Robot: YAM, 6 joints.
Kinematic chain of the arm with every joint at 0, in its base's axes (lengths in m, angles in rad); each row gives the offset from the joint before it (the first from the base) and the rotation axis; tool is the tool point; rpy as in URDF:
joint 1: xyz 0 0 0.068 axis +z
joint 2: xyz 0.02 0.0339 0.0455 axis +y
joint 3: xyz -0.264 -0.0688 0 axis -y
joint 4: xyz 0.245 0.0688 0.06 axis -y
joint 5: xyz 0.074 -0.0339 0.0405 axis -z
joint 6: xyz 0.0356 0 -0.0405 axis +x
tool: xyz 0 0 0 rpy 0 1.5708 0
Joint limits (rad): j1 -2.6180..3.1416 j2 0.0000..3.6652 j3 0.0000..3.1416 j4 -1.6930..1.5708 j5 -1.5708..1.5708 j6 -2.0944..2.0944
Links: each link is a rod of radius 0.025 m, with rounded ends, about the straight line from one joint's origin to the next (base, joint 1, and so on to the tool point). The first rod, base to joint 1, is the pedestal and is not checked.
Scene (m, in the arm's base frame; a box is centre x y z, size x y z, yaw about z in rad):
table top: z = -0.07
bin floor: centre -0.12 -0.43 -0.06 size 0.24 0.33 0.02 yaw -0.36
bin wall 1: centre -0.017 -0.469 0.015 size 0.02 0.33 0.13 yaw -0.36
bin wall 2: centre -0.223 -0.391 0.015 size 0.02 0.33 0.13 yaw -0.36
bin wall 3: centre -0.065 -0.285 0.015 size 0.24 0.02 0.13 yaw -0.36
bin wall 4: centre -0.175 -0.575 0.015 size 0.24 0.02 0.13 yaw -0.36
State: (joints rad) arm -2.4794 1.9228 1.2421 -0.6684 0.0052 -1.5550
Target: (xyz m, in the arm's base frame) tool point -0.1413 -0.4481 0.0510
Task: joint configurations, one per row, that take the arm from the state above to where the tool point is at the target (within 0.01 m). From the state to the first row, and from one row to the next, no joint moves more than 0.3 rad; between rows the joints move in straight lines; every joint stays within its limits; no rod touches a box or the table.
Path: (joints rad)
1: -2.2541 2.0303 1.4005 -0.6155 -0.0930 -1.5635
2: -2.0287 2.1378 1.5590 -0.5625 -0.1913 -1.5720
3: -1.8791 2.4174 1.6123 -0.4012 -0.0372 -1.5550

